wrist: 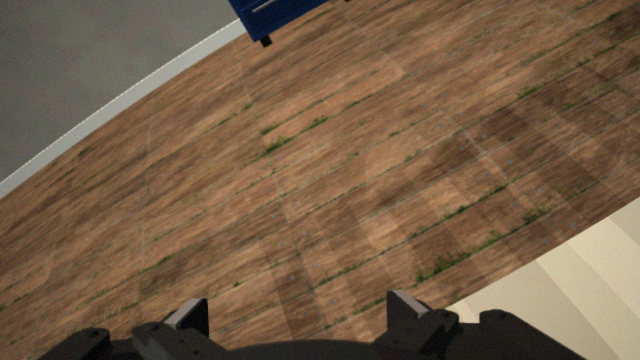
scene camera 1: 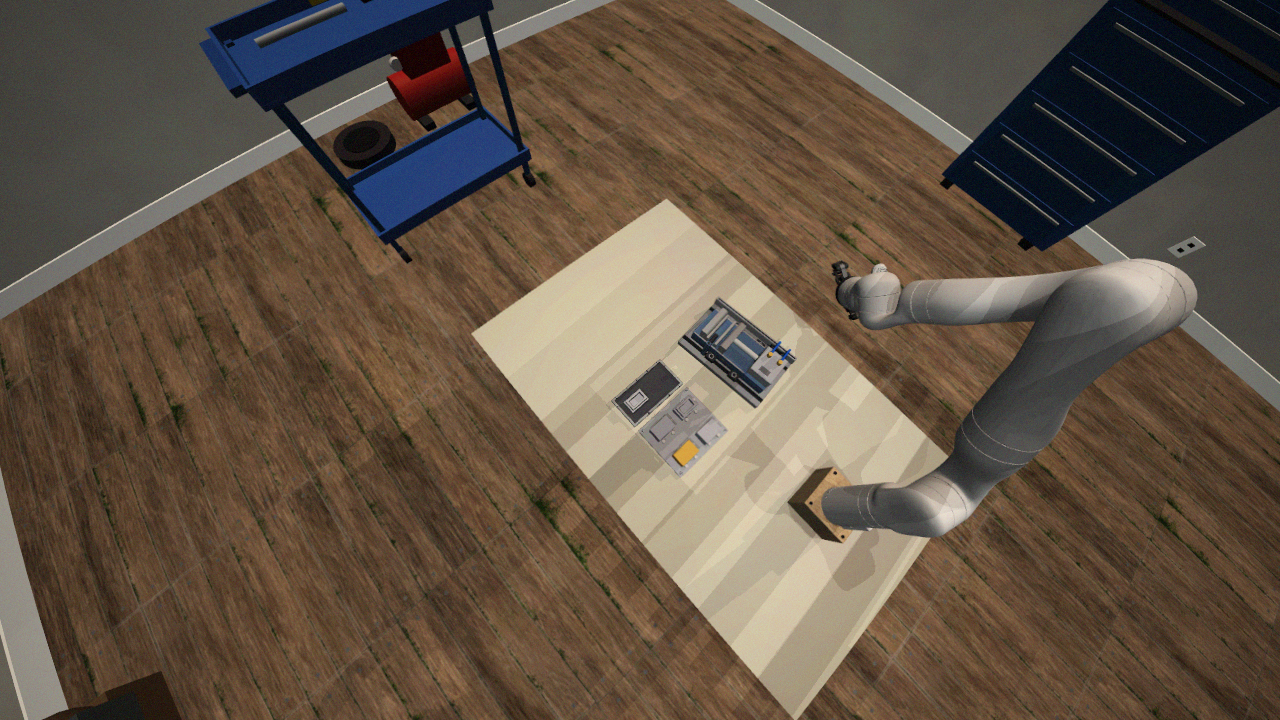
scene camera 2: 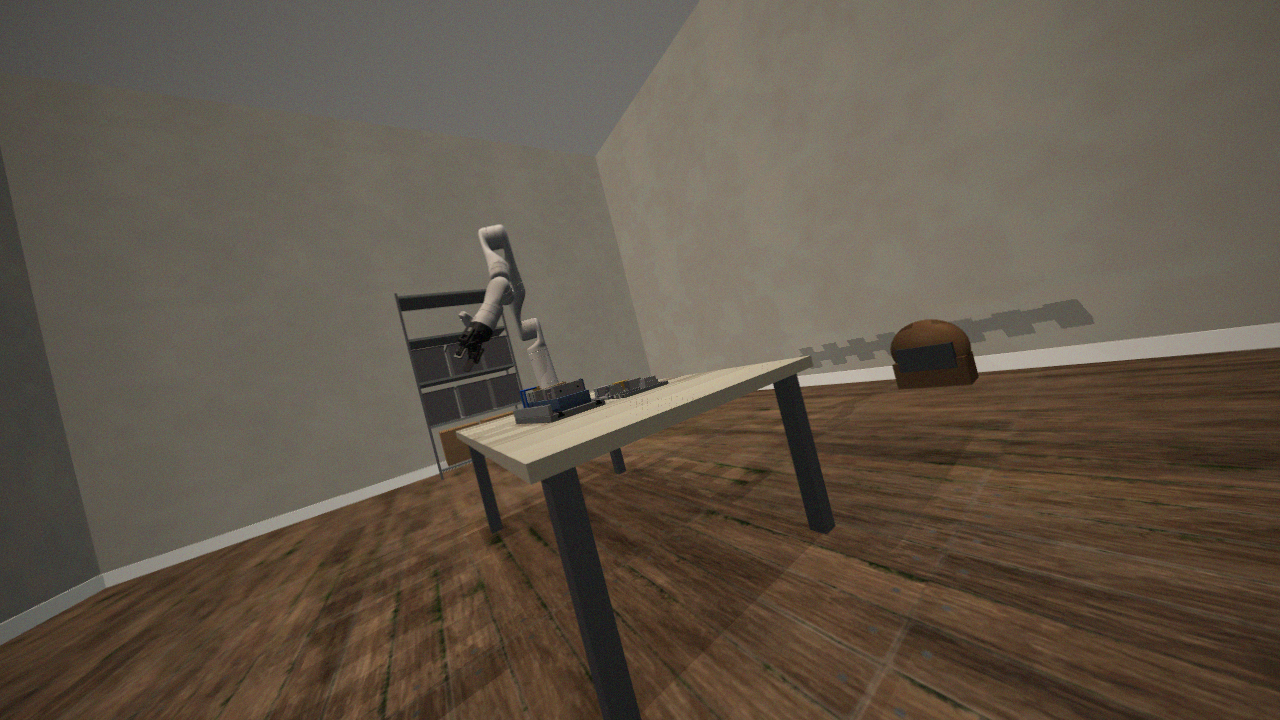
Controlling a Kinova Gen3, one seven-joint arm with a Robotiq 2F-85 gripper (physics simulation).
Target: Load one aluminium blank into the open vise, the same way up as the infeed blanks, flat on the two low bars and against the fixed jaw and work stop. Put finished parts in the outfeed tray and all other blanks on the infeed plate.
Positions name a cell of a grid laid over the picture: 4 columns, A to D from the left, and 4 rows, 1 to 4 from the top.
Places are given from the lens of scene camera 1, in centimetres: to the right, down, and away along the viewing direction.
dark outfeed tray (scene camera 1: C3): 6, 6, 108
grey infeed plate (scene camera 1: C3): 12, 20, 103
